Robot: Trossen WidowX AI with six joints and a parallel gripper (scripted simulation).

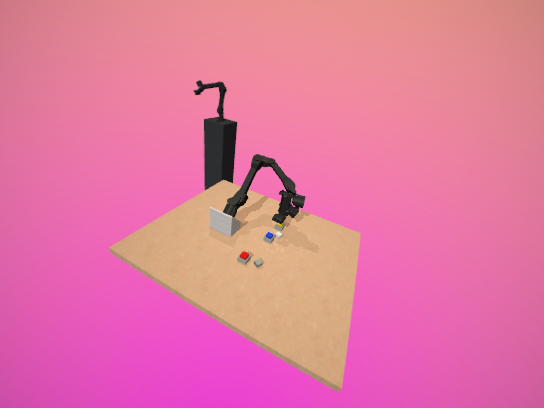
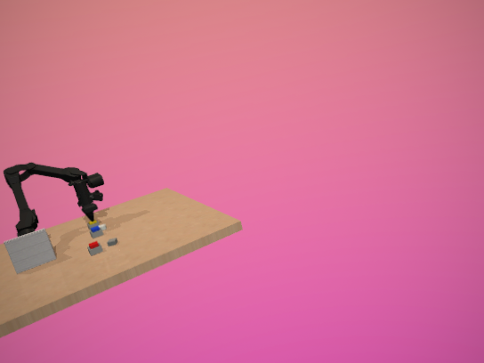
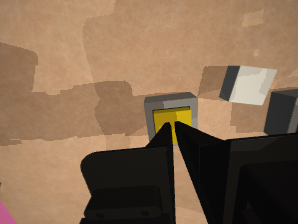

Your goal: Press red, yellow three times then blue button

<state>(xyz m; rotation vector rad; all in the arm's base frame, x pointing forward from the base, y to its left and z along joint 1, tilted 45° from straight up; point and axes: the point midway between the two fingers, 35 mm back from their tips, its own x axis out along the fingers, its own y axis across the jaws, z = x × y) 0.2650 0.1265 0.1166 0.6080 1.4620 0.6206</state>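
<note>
My gripper tip is now 1 cm above the yellow button. Round my gripper tip: blue button (1 cm behind, 13 cm to the right); then white block (2 cm ahead, 7 cm to the right, 2 cm below); then grey block (2 cm ahead, 32 cm to the right, 2 cm below).
</note>
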